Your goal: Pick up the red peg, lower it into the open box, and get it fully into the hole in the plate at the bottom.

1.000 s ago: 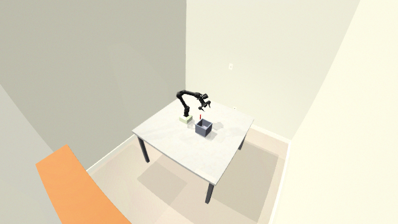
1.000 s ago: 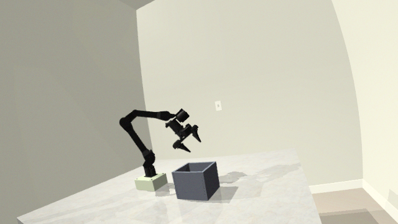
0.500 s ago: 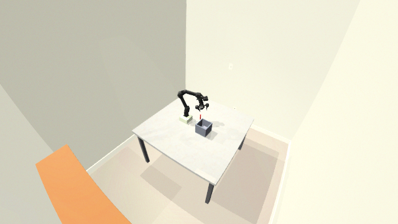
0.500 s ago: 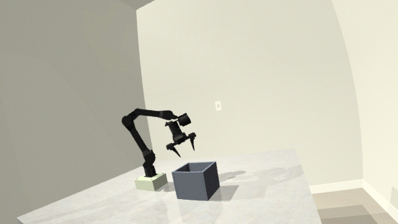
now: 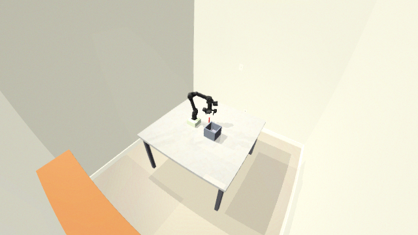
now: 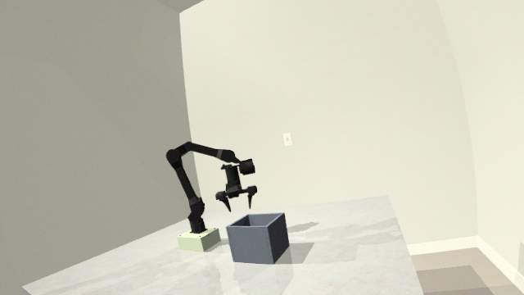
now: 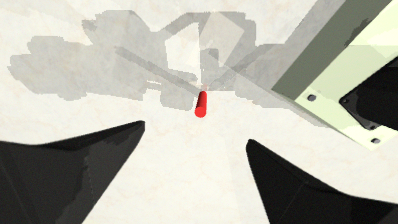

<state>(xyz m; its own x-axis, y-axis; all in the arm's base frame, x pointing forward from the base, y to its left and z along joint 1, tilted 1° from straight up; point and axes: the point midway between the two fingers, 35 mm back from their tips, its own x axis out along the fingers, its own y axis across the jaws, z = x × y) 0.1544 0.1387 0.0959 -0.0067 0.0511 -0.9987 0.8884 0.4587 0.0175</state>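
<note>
Now: the red peg 90 mm below my gripper tip. Round my gripper tip: pale plate (190 mm ahead, 170 mm to the right, 80 mm below).
</note>
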